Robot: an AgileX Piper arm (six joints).
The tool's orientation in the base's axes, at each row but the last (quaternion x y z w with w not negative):
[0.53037, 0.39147, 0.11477, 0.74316]
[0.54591, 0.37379, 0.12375, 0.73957]
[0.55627, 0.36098, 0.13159, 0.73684]
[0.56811, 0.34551, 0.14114, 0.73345]
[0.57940, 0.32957, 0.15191, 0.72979]
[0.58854, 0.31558, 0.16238, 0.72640]
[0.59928, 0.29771, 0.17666, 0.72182]
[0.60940, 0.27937, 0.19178, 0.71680]
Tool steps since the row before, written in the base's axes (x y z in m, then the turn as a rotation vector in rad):
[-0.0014, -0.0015, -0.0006, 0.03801, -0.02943, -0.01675]
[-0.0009, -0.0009, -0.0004, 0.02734, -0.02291, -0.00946]
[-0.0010, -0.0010, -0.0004, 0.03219, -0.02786, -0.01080]
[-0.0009, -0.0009, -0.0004, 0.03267, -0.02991, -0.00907]
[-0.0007, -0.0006, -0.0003, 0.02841, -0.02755, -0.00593]
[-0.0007, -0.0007, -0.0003, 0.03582, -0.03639, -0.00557]
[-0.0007, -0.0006, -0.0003, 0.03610, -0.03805, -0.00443]
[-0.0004, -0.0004, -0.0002, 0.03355, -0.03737, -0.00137]
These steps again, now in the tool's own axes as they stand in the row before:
[-0.0015, -0.0015, 0.0000, 0.01582, -0.01751, 0.04511]
[-0.0010, -0.0009, 0.0000, 0.00927, -0.01091, 0.03401]
[-0.0011, -0.0009, 0.0000, 0.01026, -0.01285, 0.04073]
[-0.0011, -0.0008, 0.0000, 0.00878, -0.01179, 0.04276]
[-0.0008, -0.0006, 0.0000, 0.00611, -0.00884, 0.03855]
[-0.0009, -0.0006, 0.0000, 0.00618, -0.00974, 0.05005]
[-0.0008, -0.0005, 0.0000, 0.00513, -0.00897, 0.05161]
[-0.0005, -0.0003, 0.0000, 0.00307, -0.00601, 0.04978]

